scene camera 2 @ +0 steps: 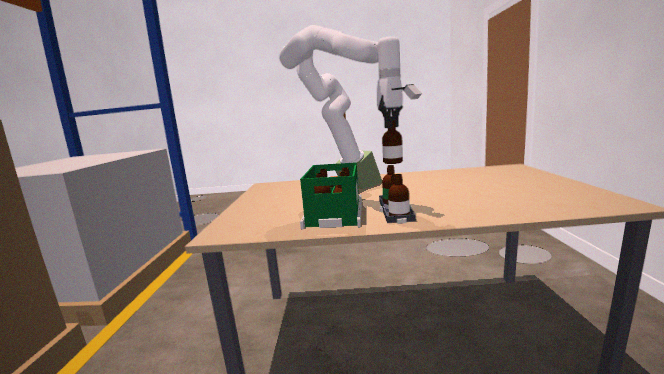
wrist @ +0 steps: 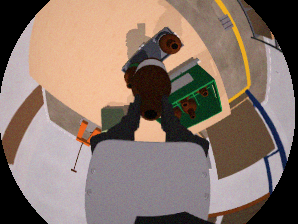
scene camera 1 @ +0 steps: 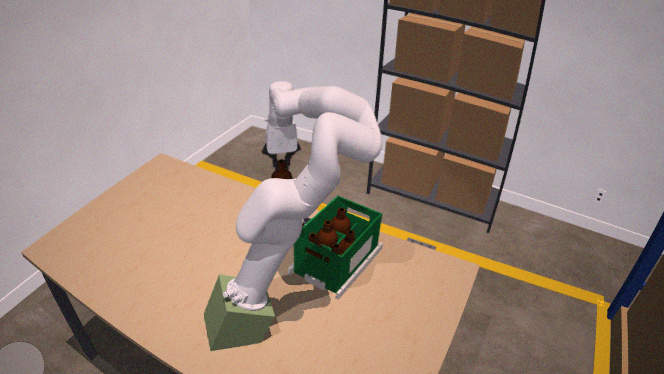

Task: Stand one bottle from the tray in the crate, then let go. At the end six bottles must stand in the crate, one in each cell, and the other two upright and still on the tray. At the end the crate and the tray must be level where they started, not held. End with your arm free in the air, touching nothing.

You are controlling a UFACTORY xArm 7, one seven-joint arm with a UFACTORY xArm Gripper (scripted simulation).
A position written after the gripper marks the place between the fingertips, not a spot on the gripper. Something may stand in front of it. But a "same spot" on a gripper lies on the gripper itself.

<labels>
The gripper shows in scene camera 2, in the wrist view and in scene camera 1 [281, 167]. A green crate shows in scene camera 2 [343, 205], in the wrist view and in scene camera 1. The same spot on the gripper: [wrist: 123, 130] is [scene camera 2: 398, 110]. The same spot on the green crate: [wrist: 195, 78] is [scene camera 1: 330, 216].
</labels>
